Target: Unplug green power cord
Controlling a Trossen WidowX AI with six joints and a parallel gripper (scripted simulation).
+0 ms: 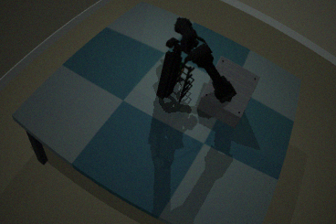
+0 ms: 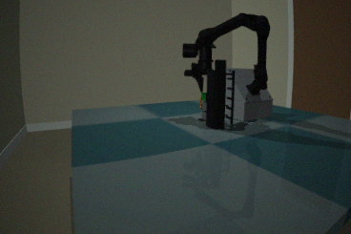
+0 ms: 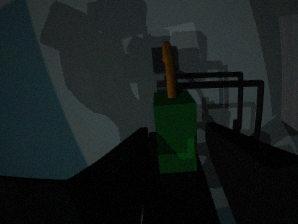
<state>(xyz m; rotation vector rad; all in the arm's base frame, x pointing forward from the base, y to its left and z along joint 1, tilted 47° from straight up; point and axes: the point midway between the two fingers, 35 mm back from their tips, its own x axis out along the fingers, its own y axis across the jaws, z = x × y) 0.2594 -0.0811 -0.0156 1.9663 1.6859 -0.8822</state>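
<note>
The green plug lies 3 cm to the left of my gripper tip and 1 cm below it.
</note>
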